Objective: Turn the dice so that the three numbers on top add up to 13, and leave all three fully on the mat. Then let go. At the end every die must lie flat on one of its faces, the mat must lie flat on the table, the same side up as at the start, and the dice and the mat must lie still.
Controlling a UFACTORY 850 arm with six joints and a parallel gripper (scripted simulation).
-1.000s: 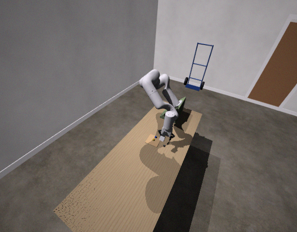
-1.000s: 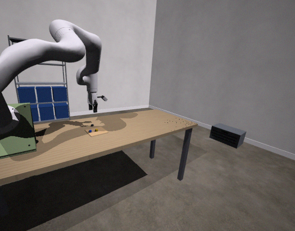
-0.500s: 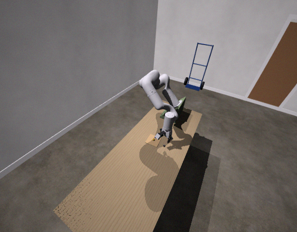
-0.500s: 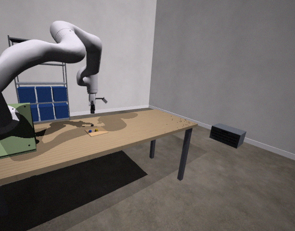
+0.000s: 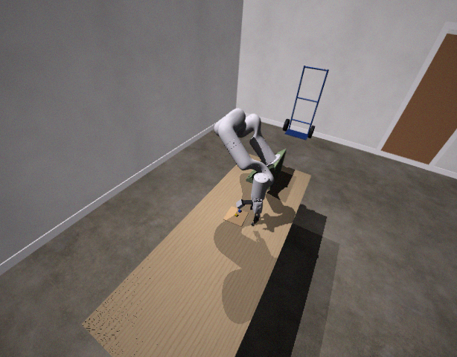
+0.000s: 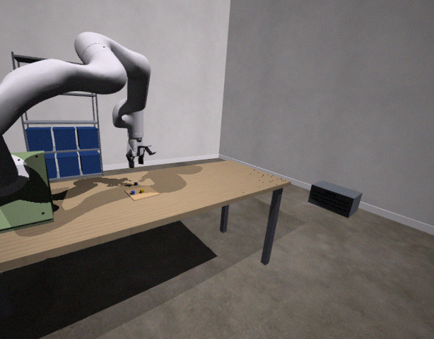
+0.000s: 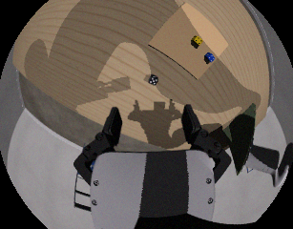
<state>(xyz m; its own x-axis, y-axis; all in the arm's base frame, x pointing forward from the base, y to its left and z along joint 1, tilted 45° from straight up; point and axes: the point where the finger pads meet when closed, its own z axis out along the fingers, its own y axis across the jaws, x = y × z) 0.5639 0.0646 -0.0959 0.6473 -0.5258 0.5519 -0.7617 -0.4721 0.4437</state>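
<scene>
Right now the black die is 120 mm below my hand and 10 mm behind it. The rest, counted from my hand: blue die: 130 mm to the right, 110 mm below, 60 mm behind; tan mat: 130 mm to the right, 120 mm below, 10 mm behind; yellow die: 130 mm to the right, 110 mm below, 10 mm behind.
</scene>
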